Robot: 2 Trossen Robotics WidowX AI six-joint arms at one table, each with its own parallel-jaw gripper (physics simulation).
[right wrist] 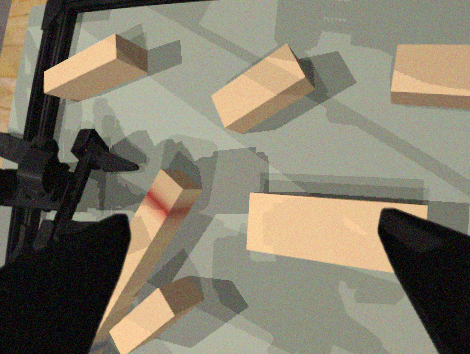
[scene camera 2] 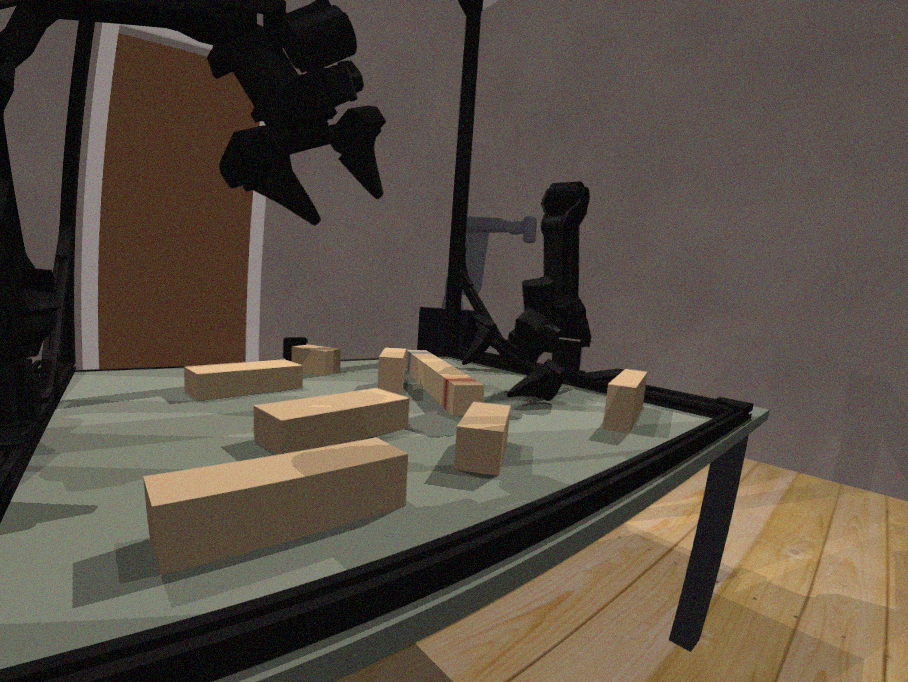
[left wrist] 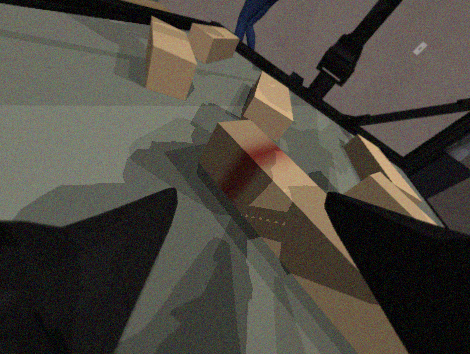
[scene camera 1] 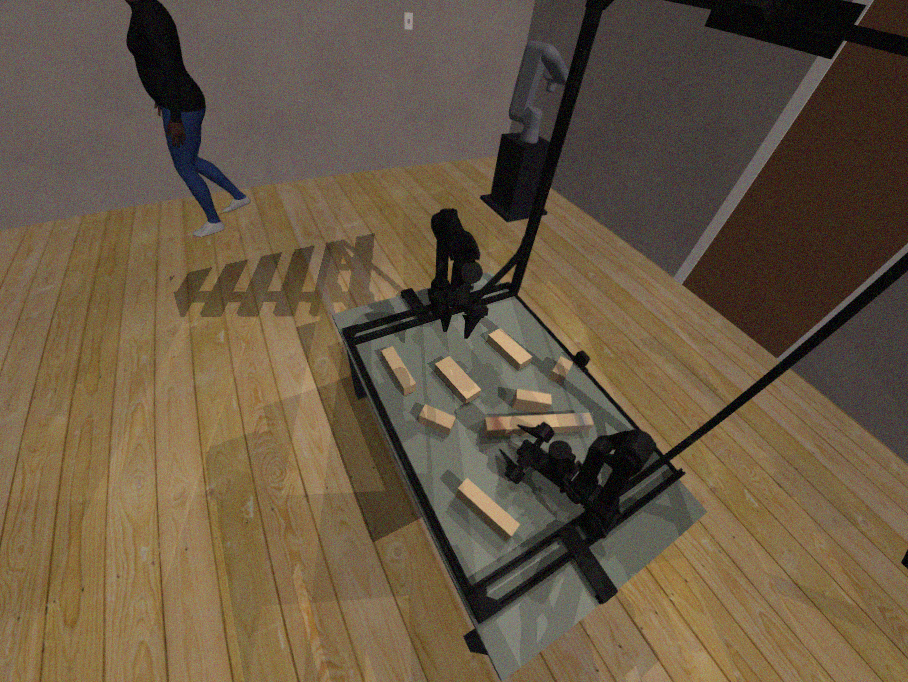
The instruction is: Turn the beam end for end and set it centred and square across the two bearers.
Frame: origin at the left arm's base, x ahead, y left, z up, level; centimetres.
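Seen in the pictures: left gripper, fingertip midpoint: (right wrist: 130, 195) (scene camera 2: 485, 378) (left wrist: 251, 197) (scene camera 1: 508, 437); right gripper, fingertip midpoint: (right wrist: 254, 223) (scene camera 2: 351, 209) (scene camera 1: 455, 335); left arm's base, link origin: (scene camera 1: 591, 525); right arm's base, link origin: (left wrist: 313, 95).
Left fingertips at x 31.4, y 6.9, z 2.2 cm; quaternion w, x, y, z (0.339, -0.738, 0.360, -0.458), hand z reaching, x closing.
Observation:
Offsets run from my left fingertips to a thing's top centre.
The beam {dz +0.3, dx -0.1, dy -12.2 cm} (scene camera 1: 549, 422) (scene camera 2: 433, 371) (left wrist: 295, 182) (right wrist: 142, 227) is a long wooden bar with a red band near one end and a blue band near the other. It lies near the left gripper, its red end at the left in scene camera 1. My left gripper (scene camera 1: 511, 439) (scene camera 2: 488, 378) (left wrist: 251, 197) is open and empty, low beside the red-end half; the beam passes under one finger in its wrist view. My right gripper (scene camera 1: 456, 333) (scene camera 2: 348, 209) (right wrist: 254, 223) is open and empty, high above the table. I cannot tell which blocks are the two bearers.
Several plain wooden blocks lie about: one {dz +2.1, dx +7.6, dy -14.8 cm} (scene camera 1: 532, 400) (right wrist: 142, 320) beside the beam, one {dz -0.3, dx +26.4, dy +3.0 cm} (scene camera 1: 456, 378) (scene camera 2: 330, 419) (right wrist: 325, 230) below the right gripper, a short one {dz +0.3, dx +15.5, dy +16.1 cm} (scene camera 1: 436, 417) (scene camera 2: 482, 440), and another {dz +2.1, dx -14.5, dy +16.9 cm} (scene camera 1: 488, 508) (scene camera 2: 623, 402) nearer the left arm. A black frame (scene camera 2: 469, 561) edges the table.

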